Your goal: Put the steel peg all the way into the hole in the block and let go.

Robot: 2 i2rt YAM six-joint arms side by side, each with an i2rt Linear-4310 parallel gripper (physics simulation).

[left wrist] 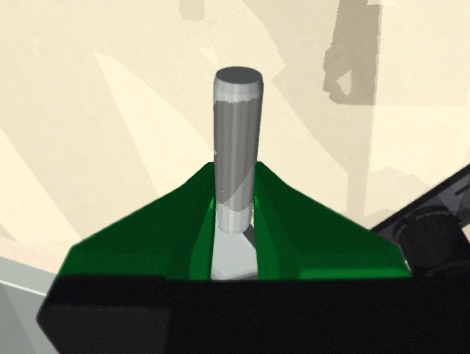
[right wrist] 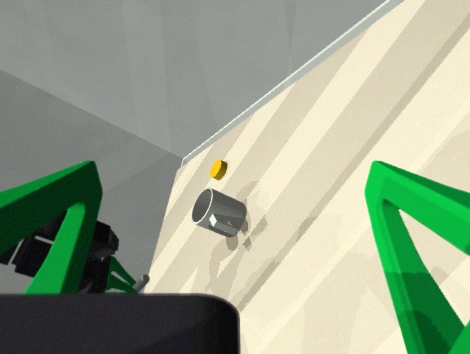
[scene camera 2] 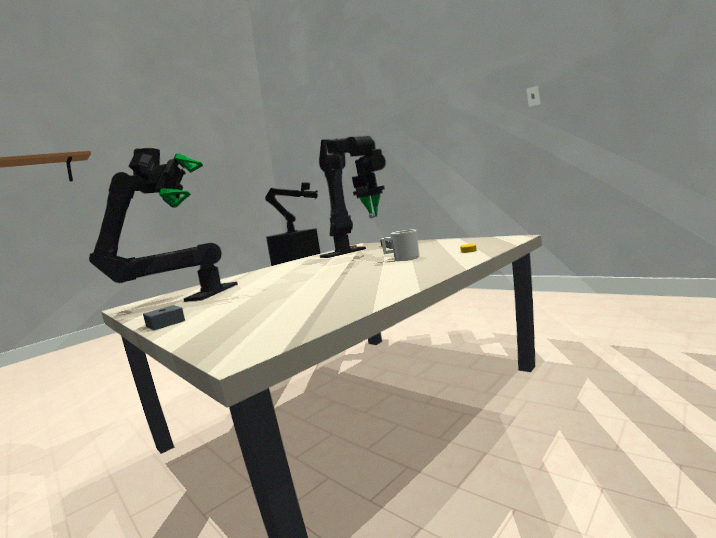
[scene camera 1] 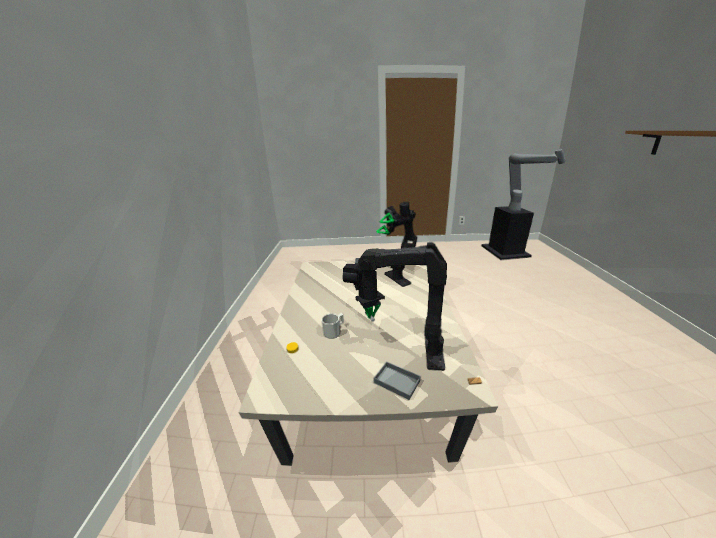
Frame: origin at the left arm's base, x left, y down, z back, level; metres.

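Where they show: left gripper, fingertip midpoint: (left wrist: 234,175) (right wrist: 136,290) (scene camera 2: 374,215) (scene camera 1: 370,317); right gripper, fingertip midpoint: (right wrist: 233,176) (scene camera 2: 195,178) (scene camera 1: 378,227); left arm's base, link origin: (left wrist: 421,221) (scene camera 2: 343,253) (scene camera 1: 434,351); right arm's base, link origin: (scene camera 2: 212,292) (scene camera 1: 397,278).
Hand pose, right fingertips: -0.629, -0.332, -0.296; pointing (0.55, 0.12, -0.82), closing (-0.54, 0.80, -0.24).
Things, the pixels of their top centre, and the offset from my right fingertips, as dx, dy, dz. "*": a spot on its surface instead. Level surfaces: height alone.
- steel peg, top centre: (left wrist: 234,181) (right wrist: 131,285) (scene camera 2: 372,212) (scene camera 1: 369,313) +0.596, +0.174, +0.020
- block, top centre: (scene camera 2: 162,310) -0.170, +0.300, -0.151
- grey mug, surface spot: (right wrist: 220,212) * +0.521, +0.272, -0.154
- yellow disc, top centre: (right wrist: 215,168) (scene camera 2: 468,245) (scene camera 1: 292,346) +0.688, +0.313, -0.310
- shallow grey tray, top centre: (left wrist: 219,264) (scene camera 1: 397,377) +0.799, +0.304, +0.146
- small brown piece, top centre: (scene camera 1: 474,380) +0.773, +0.324, +0.436
- table, surface height: dy +0.331
The steel peg (left wrist: 238,125) (scene camera 1: 372,318) (scene camera 2: 372,215) (right wrist: 143,282) is a grey cylinder. My left gripper (left wrist: 234,175) (scene camera 1: 372,314) (scene camera 2: 372,211) is shut on it, pointing down above the table, with the peg sticking out past the fingertips. The block (scene camera 2: 163,317), dark grey with a small hole in its top, sits near the table's left end in scene camera 2; in scene camera 1 my left arm seems to hide it. My right gripper (scene camera 1: 384,225) (scene camera 2: 195,179) (right wrist: 233,176) is open and empty, raised well above the table on the block's side.
A grey mug (scene camera 1: 331,326) (scene camera 2: 405,244) (right wrist: 220,212) stands beside the left gripper, lower than it. A yellow disc (scene camera 1: 292,347) (scene camera 2: 468,248) (right wrist: 218,169) lies past the mug. A shallow grey tray (scene camera 1: 393,389) and a small brown piece (scene camera 1: 474,380) lie on the table (scene camera 1: 324,399).
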